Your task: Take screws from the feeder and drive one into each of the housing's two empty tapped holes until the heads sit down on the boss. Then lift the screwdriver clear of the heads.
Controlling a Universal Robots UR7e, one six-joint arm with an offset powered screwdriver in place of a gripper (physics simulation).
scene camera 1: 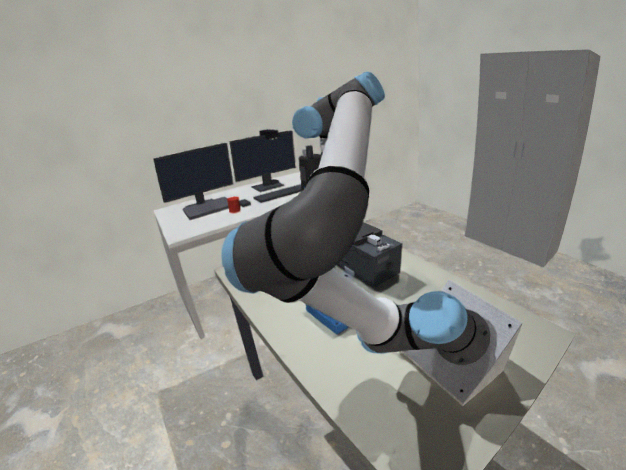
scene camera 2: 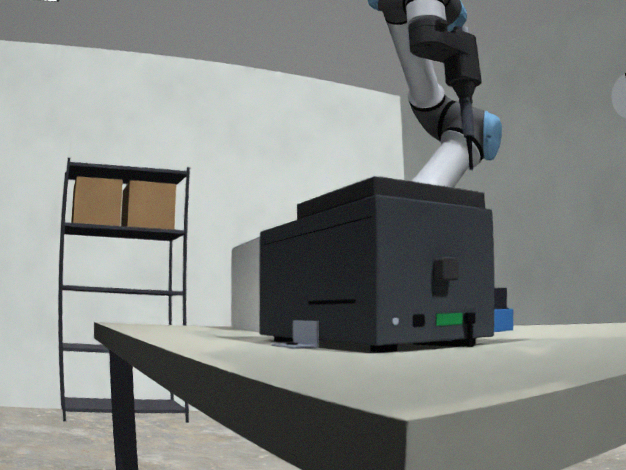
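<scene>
The gripper is a black offset screwdriver (scene camera 2: 471,167). In the scene camera 2 view it points down, its tip above the level of the feeder's top at the right. Whether the tip carries a screw is too small to tell. In the scene camera 1 view the elbow hides the bit. The dark box-shaped feeder (scene camera 1: 373,264) (scene camera 2: 323,268) stands on the table, with small light parts on its top in the scene camera 1 view. A blue block (scene camera 1: 327,319) (scene camera 2: 503,319) shows partly behind the arm and feeder, with a dark part on it in the scene camera 2 view. The housing's holes cannot be made out.
The arm's base stands on a grey metal block (scene camera 1: 487,308) on the table (scene camera 1: 313,364) (scene camera 2: 323,371). A white desk (scene camera 1: 176,230) with monitors (scene camera 1: 194,172) and a red mug (scene camera 1: 233,204) stands behind. A grey cabinet (scene camera 1: 525,151) and a shelf rack (scene camera 2: 123,231) stand farther off.
</scene>
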